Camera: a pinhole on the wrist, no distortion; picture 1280 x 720 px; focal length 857.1 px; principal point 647.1 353.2 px. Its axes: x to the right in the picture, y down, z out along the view. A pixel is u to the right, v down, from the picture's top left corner.
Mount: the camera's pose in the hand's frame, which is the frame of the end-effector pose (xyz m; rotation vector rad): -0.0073 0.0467 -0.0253 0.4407 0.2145 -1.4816
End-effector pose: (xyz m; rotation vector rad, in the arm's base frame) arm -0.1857 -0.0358 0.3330 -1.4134 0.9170 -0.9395
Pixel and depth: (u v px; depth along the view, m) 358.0 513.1 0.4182
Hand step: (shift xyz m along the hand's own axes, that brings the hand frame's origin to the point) 0.0037 0.0053 0.4208
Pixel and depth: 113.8 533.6 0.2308
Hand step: -0.0016 0.0839 0.2483
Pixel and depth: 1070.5 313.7 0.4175
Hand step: -0.0613 -0.3135 0.2654
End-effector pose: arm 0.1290 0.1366 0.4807 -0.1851 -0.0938 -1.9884
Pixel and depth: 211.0 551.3 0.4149
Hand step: 0.0155 0.0710 0.4488
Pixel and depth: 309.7 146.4 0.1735
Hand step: -0.0769 0.0363 0.1524
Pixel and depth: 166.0 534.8 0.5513
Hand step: 0.0100 0.1051 0.6147
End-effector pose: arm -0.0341 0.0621 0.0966 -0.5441 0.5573 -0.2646
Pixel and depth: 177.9 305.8 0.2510
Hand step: -0.0654 0.0682 0.2544
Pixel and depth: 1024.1 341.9 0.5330
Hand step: -0.0615 -0.3864 0.3602
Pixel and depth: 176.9 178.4 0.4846
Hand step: -0.1906 0.0866 0.5039
